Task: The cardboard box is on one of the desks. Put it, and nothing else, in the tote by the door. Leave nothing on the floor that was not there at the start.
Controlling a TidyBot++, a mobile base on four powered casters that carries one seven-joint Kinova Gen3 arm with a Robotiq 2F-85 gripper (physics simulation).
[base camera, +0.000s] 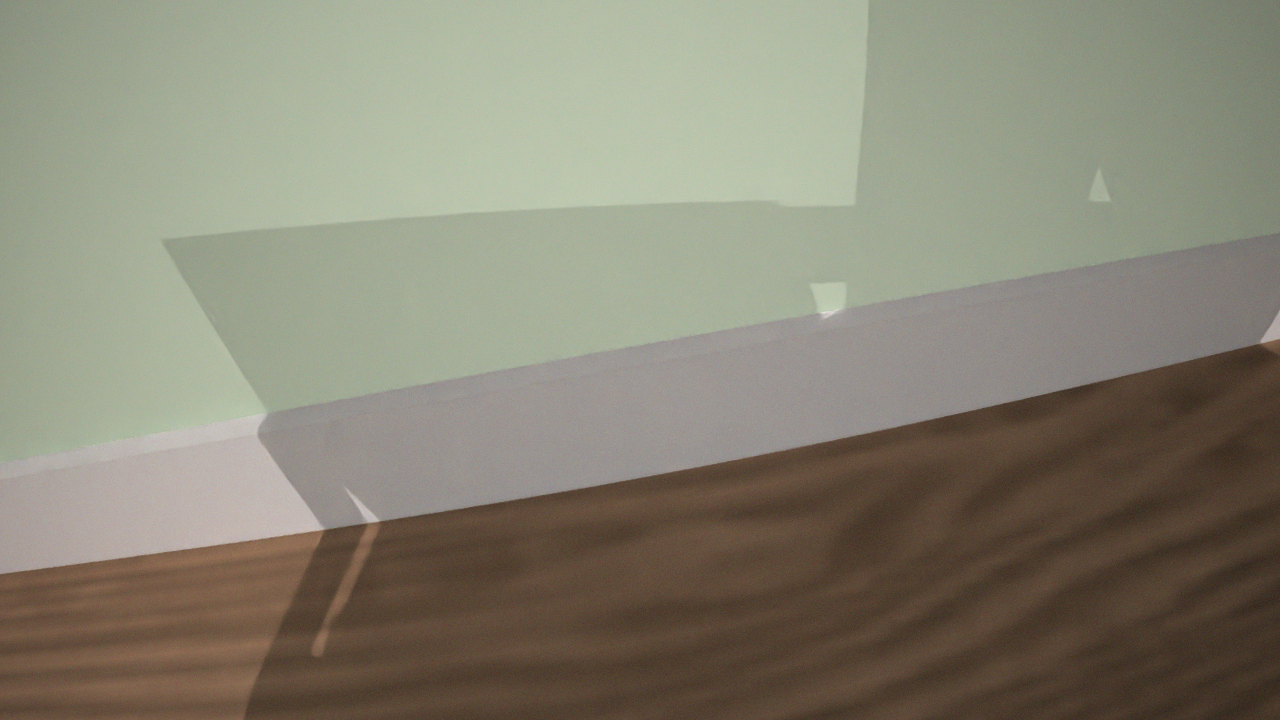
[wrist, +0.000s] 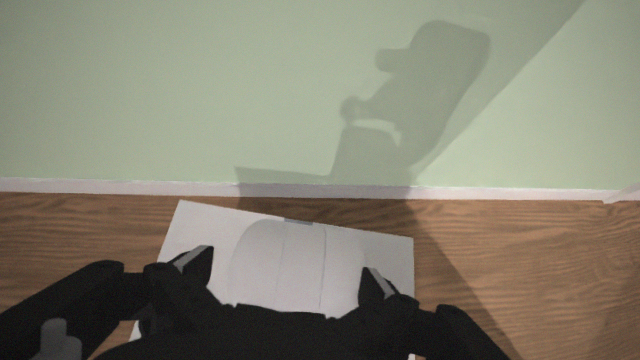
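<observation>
My gripper is open and empty, with its two black fingers spread wide above the white top of the robot's own base in the wrist view. The cardboard box, the desks, the tote and the door do not show in either view.
A pale green wall with a light skirting board stands close ahead of the base, across both views. Brown wood floor runs up to it. Shadows of the robot fall on wall and floor.
</observation>
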